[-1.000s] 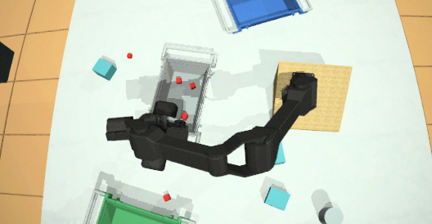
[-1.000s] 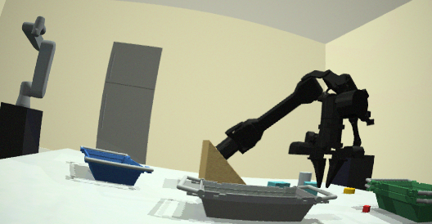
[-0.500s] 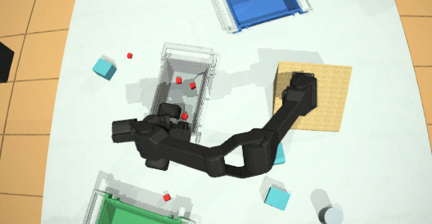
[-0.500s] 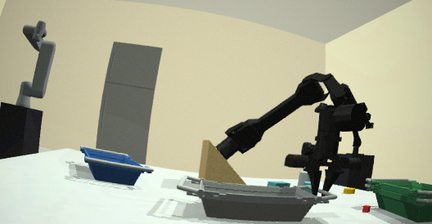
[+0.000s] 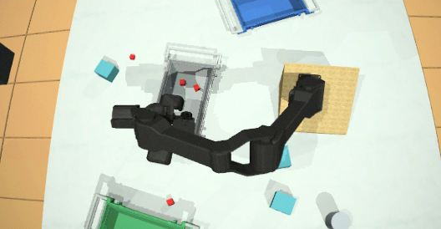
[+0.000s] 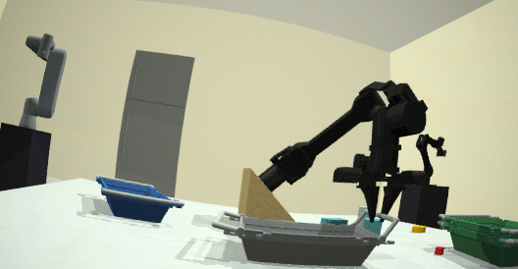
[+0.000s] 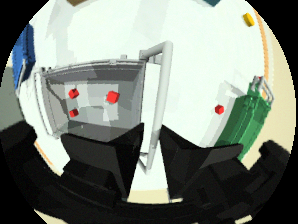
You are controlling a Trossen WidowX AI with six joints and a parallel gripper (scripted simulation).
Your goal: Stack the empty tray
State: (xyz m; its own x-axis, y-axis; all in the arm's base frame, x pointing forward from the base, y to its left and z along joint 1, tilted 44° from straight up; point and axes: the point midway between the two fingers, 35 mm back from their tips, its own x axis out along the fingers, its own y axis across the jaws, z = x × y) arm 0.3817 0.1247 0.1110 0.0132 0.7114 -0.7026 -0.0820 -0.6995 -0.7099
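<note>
The blue tray lies 260 mm behind my gripper tip, 500 mm to the right of it and 30 mm below it. Round my gripper tip: grey cylinder (490 mm behind, 210 mm to the left, 40 mm below).
</note>
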